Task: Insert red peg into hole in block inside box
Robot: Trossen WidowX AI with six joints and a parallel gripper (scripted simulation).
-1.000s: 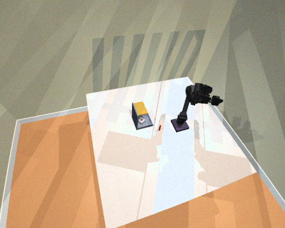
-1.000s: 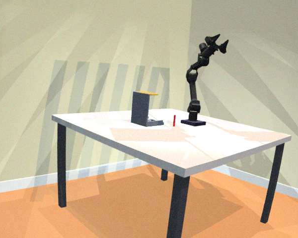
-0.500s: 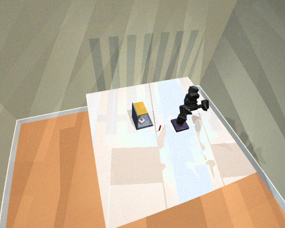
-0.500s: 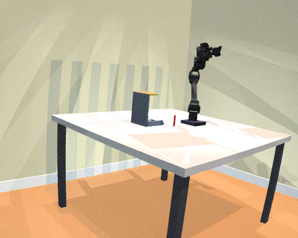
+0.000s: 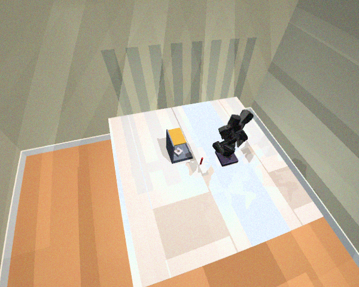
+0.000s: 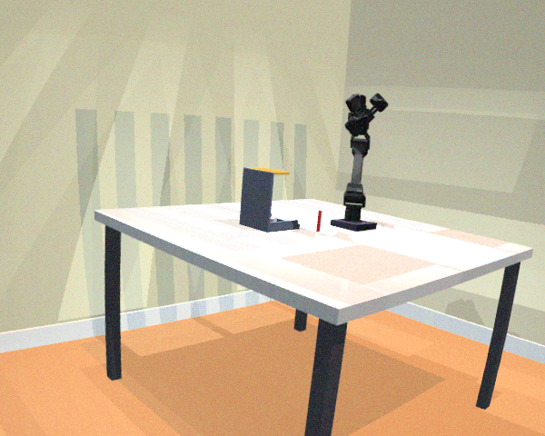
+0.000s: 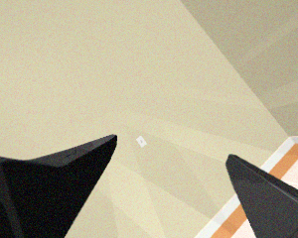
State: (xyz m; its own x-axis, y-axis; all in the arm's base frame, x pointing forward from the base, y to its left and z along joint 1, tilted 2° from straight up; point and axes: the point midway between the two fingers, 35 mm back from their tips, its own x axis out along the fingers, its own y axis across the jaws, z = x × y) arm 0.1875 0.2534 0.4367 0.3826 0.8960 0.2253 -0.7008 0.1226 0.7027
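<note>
My gripper tip is now 44 cm above the red peg, 22 cm to the left of it and 2 cm short of it. Round my gripper tip: yellow roof 34 cm to the right, 27 cm below, 20 cm ahead.
</note>
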